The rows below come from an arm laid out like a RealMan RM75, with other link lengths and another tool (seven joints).
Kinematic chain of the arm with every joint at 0, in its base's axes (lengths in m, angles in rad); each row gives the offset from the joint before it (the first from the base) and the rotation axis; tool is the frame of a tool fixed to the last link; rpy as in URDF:
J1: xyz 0 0 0.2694 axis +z
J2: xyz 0 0 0 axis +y
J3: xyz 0 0 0.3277 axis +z
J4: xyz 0 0 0 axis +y
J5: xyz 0 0 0.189 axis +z
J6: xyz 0 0 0 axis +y
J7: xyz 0 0 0.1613 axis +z
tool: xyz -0.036 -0.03 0.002 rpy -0.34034 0 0
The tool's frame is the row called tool.
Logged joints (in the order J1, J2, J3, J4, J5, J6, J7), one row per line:
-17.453 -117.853 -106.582 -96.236 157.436 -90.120 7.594
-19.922 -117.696 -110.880 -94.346 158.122 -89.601 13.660
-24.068 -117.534 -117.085 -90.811 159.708 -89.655 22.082
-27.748 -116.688 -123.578 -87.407 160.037 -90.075 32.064
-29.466 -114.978 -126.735 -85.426 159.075 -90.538 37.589
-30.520 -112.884 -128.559 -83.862 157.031 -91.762 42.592
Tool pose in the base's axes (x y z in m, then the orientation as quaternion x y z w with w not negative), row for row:
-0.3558 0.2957 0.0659 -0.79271 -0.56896 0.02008 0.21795
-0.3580 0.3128 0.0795 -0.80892 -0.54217 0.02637 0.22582
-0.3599 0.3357 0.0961 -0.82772 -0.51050 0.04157 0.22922
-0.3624 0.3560 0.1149 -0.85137 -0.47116 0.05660 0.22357
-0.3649 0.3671 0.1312 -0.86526 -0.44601 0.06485 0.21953
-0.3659 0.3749 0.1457 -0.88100 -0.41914 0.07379 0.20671
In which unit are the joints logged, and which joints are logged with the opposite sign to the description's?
The joints are logged in degrees. Opposite sign: none.
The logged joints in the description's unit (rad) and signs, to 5 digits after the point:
-0.30461 -2.05692 -1.86021 -1.67964 2.74778 -1.57289 0.13254
-0.34770 -2.05418 -1.93522 -1.64665 2.75975 -1.56383 0.23841
-0.42007 -2.05136 -2.04352 -1.58495 2.78743 -1.56477 0.38540
-0.48429 -2.03659 -2.15684 -1.52554 2.79317 -1.57211 0.55962
-0.51428 -2.00674 -2.21194 -1.49096 2.77638 -1.58019 0.65605
-0.53267 -1.97020 -2.24378 -1.46367 2.74071 -1.60155 0.74337

